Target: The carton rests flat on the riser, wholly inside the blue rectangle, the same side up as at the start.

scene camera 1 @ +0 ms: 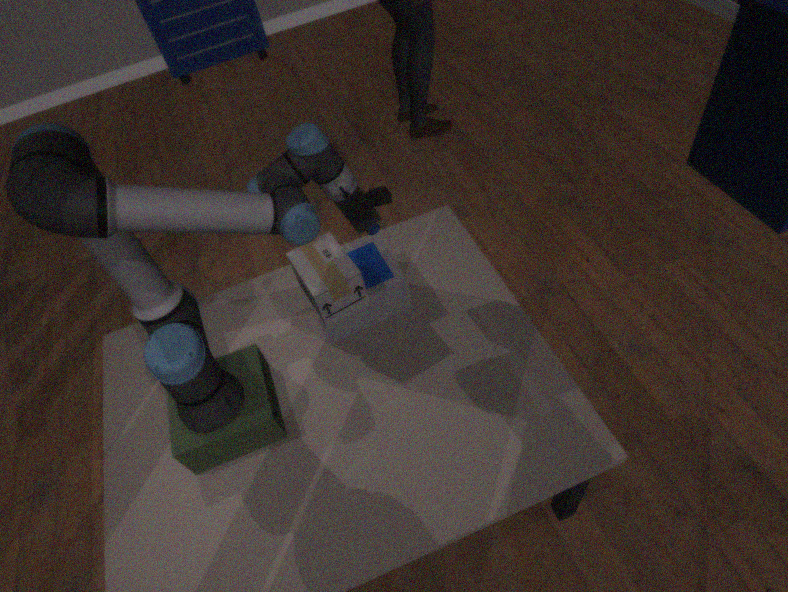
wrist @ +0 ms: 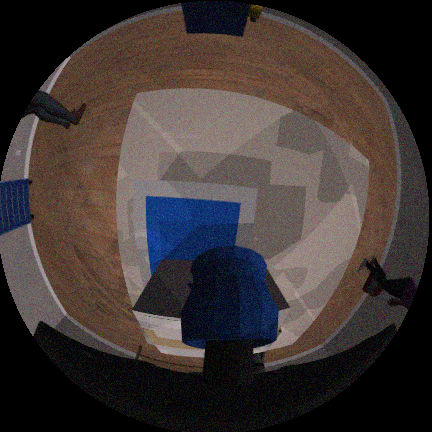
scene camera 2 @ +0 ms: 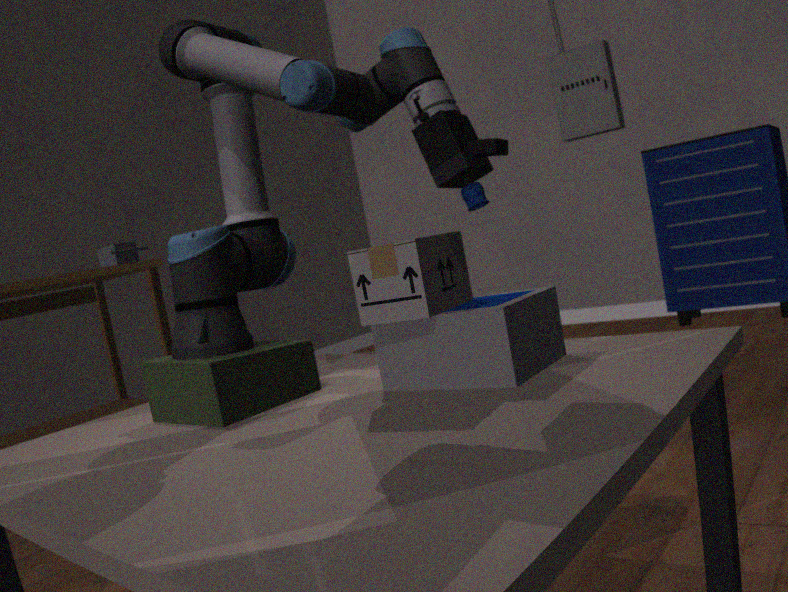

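Where they show: hand at its tool point: (scene camera 1: 373, 229) (wrist: 228, 273) (scene camera 2: 478, 205); arm's base at its link origin: (scene camera 1: 213, 403) (scene camera 2: 213, 352).
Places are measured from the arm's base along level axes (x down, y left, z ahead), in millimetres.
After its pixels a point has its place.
Note:
The carton (scene camera 1: 326, 267) {x -133, y 97, z 381 mm} (scene camera 2: 394, 286) {x -67, y 33, z 393 mm} (wrist: 164, 287) {x -87, y 178, z 440 mm}, white with tan tape, sits at the left part of the grey riser (scene camera 1: 375, 310) {x 53, y 55, z 457 mm} (scene camera 2: 445, 353) {x 50, y 56, z 447 mm} (wrist: 202, 189) {x -12, y 129, z 557 mm}. Its arrows point up, and it looks level. In scene camera 2 its left end reaches slightly past the riser's left edge. The blue rectangle (scene camera 1: 371, 263) {x -12, y 152, z 509 mm} (scene camera 2: 493, 299) {x -12, y 163, z 496 mm} (wrist: 192, 215) {x -12, y 145, z 518 mm} shows beside it to the right; the carton hides where the rectangle ends on that side. My gripper, a blue suction cup (scene camera 1: 373, 229) (scene camera 2: 474, 196) (wrist: 230, 295), is open and empty, above and apart from the carton.
The arm's green base block (scene camera 1: 264, 395) {x 3, y -48, z 114 mm} (scene camera 2: 267, 382) {x 61, y -8, z 127 mm} stands on the table (scene camera 1: 407, 446) {x 108, y -293, z 344 mm} (scene camera 2: 286, 503) {x 108, y -372, z 463 mm}, left of the riser. A blue drawer cabinet (scene camera 1: 207, 31) (scene camera 2: 716, 219) (wrist: 14, 206) stands by the wall. A person (scene camera 1: 414, 57) (wrist: 50, 107) stands on the floor beyond the table.

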